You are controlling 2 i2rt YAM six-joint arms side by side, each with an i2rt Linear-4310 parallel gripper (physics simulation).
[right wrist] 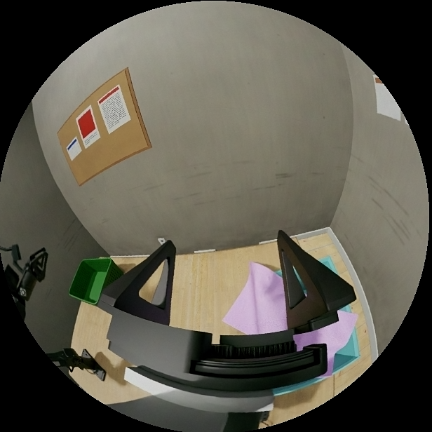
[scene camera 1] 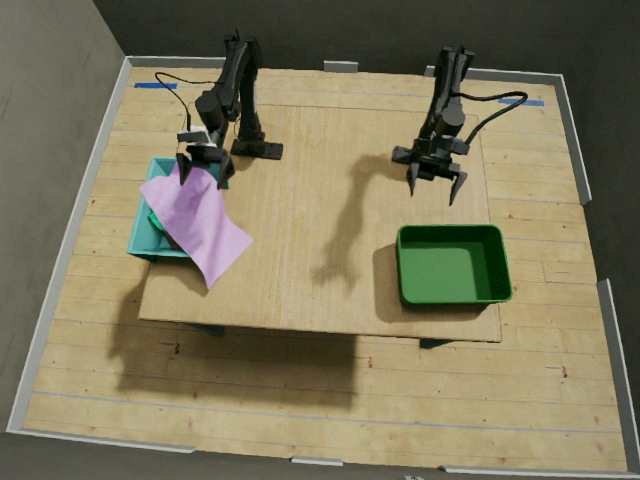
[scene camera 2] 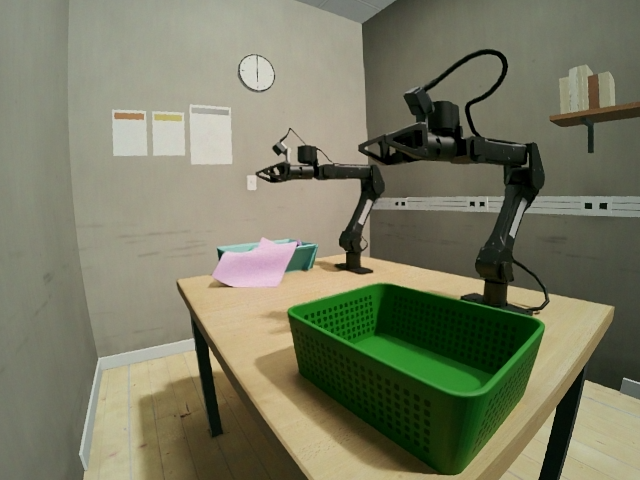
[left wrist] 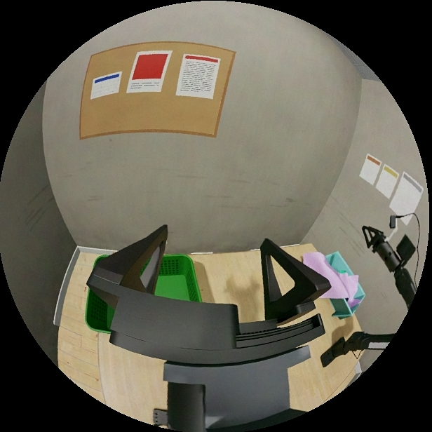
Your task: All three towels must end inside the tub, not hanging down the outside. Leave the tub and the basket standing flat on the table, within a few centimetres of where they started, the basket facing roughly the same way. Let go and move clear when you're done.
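Observation:
A lilac towel (scene camera 1: 206, 222) (scene camera 2: 255, 266) (left wrist: 327, 277) (right wrist: 260, 305) lies draped across the teal container (scene camera 1: 149, 240) (scene camera 2: 306, 257) and hangs outside over its wall, down toward the table. Under it, a bit of green cloth (scene camera 1: 155, 221) and a dark brown patch (scene camera 1: 174, 241) show inside the teal container; the rest is hidden. The green container with holed walls (scene camera 1: 452, 302) (scene camera 2: 361, 372) (left wrist: 195, 280) stands upright; its visible floor is bare. My left gripper (scene camera 1: 431, 198) (scene camera 2: 372, 153) (left wrist: 217, 236) is open and empty, high behind the green container. My right gripper (scene camera 1: 201, 183) (scene camera 2: 263, 176) (right wrist: 222, 240) is open and empty, above the teal container.
The wooden table (scene camera 1: 310, 206) (scene camera 2: 232, 310) carries both containers and both arm bases. The teal container is at the picture's left in scene camera 1, the green one at the right near the table's front edge. Walls surround the table.

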